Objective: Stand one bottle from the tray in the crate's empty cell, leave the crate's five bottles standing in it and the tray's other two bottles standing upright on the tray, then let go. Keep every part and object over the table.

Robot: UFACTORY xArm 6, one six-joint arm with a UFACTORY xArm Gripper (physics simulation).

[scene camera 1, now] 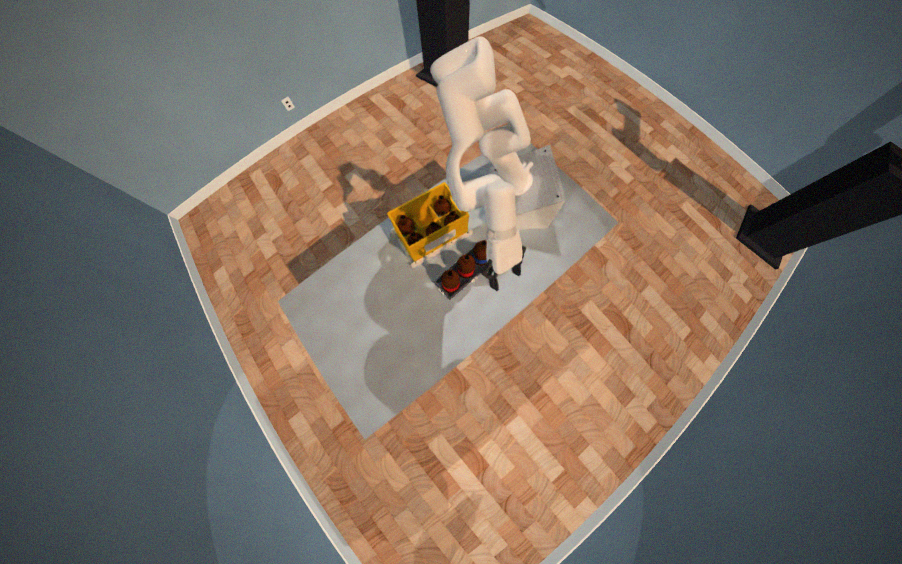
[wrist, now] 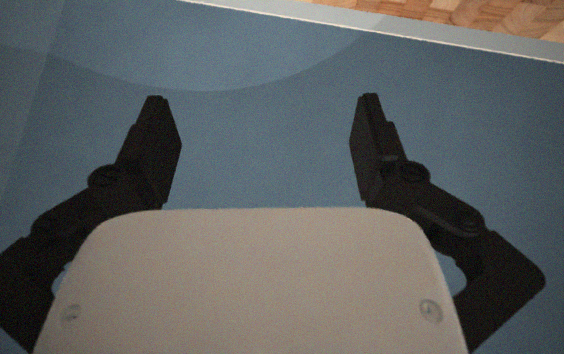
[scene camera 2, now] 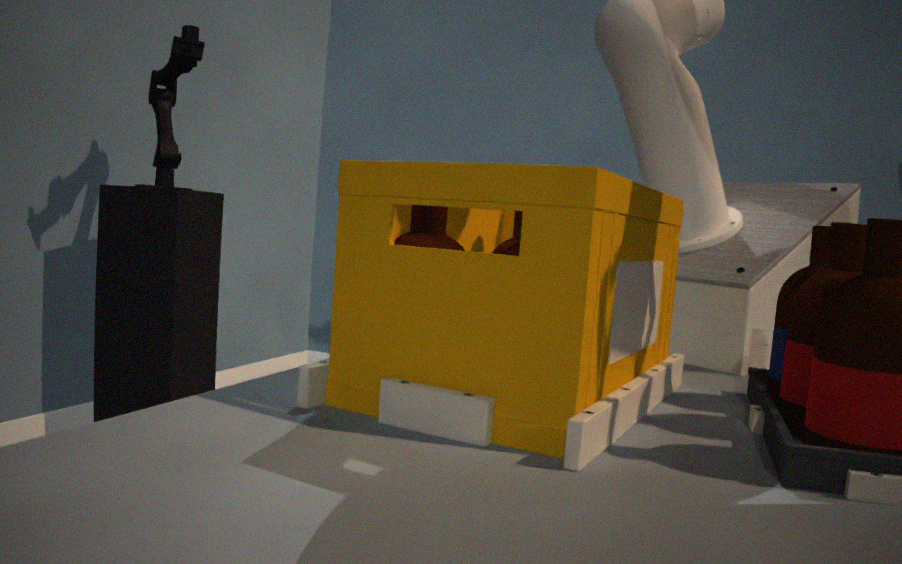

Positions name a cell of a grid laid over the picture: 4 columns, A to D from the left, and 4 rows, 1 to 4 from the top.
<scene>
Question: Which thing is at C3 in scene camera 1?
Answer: The gripper.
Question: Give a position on a blue-labelled brown bottle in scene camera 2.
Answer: D2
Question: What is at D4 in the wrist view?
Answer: The gripper.
</scene>
